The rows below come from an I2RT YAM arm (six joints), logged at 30 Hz.
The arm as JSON. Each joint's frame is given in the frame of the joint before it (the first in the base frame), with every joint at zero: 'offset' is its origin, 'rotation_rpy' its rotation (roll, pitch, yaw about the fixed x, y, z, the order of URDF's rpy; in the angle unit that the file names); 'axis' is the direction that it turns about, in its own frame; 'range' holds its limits. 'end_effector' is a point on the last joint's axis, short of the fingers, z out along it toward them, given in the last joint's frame.
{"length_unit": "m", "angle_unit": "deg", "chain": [
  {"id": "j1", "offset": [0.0, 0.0, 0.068], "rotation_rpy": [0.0, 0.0, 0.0], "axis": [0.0, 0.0, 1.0], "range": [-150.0, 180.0]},
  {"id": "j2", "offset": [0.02, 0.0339, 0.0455], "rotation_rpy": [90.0, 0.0, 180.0], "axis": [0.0, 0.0, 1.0], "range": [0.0, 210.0]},
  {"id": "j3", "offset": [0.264, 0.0, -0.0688], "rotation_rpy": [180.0, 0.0, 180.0], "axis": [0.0, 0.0, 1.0], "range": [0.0, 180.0]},
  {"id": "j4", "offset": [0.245, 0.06, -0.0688], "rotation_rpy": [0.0, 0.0, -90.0], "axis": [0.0, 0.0, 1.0], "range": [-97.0, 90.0]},
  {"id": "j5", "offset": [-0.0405, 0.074, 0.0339], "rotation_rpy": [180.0, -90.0, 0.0], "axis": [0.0, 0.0, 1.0], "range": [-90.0, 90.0]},
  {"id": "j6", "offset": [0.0, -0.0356, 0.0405], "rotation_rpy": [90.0, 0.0, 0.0], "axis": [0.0, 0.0, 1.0], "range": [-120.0, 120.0]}
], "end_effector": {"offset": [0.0, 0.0, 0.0], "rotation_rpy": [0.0, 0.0, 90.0]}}
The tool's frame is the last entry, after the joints.
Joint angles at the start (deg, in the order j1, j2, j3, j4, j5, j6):
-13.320, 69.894, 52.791, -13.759, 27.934, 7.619
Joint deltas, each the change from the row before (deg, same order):
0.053, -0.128, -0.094, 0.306, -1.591, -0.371
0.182, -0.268, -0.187, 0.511, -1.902, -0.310
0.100, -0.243, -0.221, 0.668, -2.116, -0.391
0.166, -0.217, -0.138, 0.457, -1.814, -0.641
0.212, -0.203, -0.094, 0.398, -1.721, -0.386
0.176, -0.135, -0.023, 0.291, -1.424, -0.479
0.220, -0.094, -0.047, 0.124, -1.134, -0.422
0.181, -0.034, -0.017, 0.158, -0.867, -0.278
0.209, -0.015, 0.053, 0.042, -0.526, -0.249
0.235, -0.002, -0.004, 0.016, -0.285, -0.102
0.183, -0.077, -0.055, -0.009, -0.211, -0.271
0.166, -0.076, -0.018, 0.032, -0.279, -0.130
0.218, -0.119, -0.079, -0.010, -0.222, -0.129
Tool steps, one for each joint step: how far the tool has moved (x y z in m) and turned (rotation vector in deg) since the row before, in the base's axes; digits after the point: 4 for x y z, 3 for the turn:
0.0004, 0.0011, 0.0003, 0.475, -0.288, 1.590
0.0003, 0.0019, 0.0006, 0.592, -0.610, 1.966
0.0004, 0.0016, 0.0006, 0.593, -0.686, 2.117
0.0004, 0.0018, 0.0007, 0.280, -0.374, 2.042
0.0004, 0.0020, 0.0008, 0.405, -0.478, 1.898
0.0004, 0.0016, 0.0008, 0.205, -0.306, 1.647
0.0003, 0.0017, 0.0002, 0.155, -0.084, 1.412
0.0005, 0.0013, 0.0002, 0.139, -0.131, 1.073
0.0004, 0.0012, 0.0004, 0.019, -0.050, 0.787
0.0003, 0.0012, 0.0000, 0.045, 0.003, 0.533
-0.0001, 0.0010, 0.0000, -0.123, 0.081, 0.491
0.0000, 0.0010, 0.0003, 0.004, -0.060, 0.472
-0.0002, 0.0012, 0.0000, -0.009, 0.003, 0.473

